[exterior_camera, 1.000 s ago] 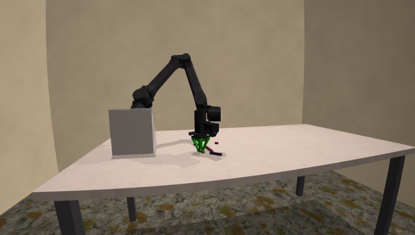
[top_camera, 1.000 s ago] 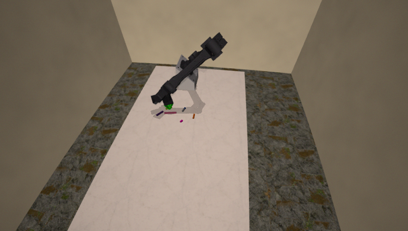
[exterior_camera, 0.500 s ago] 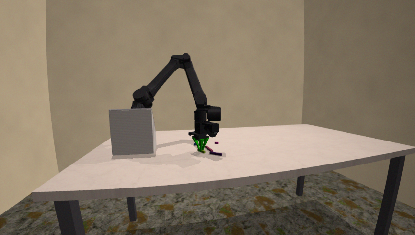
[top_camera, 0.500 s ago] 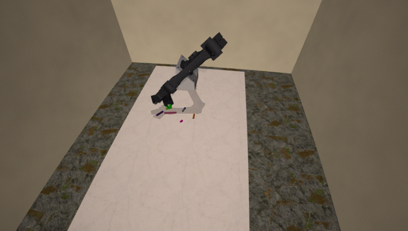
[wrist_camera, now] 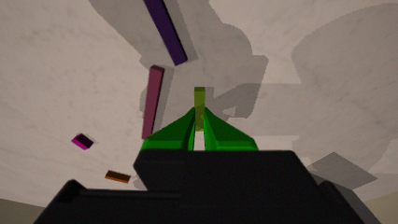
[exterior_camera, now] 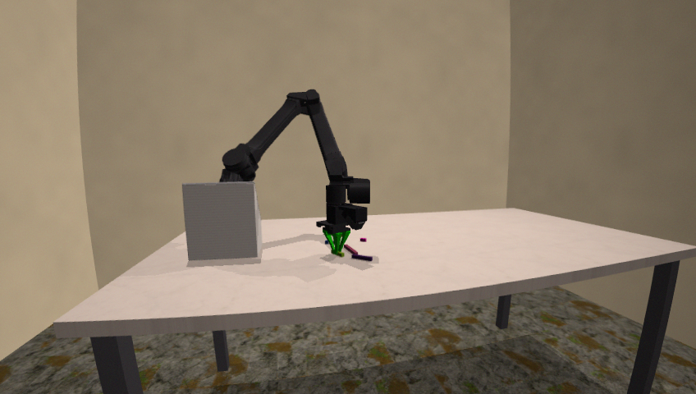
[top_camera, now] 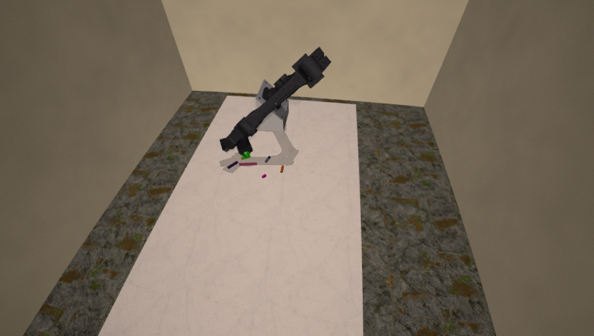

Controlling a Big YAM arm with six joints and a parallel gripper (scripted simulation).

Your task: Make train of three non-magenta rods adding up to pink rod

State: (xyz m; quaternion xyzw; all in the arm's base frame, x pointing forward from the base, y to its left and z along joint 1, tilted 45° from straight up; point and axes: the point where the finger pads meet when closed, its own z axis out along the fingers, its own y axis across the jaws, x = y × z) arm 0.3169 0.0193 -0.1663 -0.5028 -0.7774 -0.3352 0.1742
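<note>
Right now my hand is 5 cm short of the pink rod, 2 cm to the right of it and 1 cm above it. Also, from my hand: purple rod: 6 cm to the right, 6 cm ahead, 1 cm below; then grey rod: 11 cm to the left, 1 cm below, 1 cm ahead; then lime rod: right at my hand.
</note>
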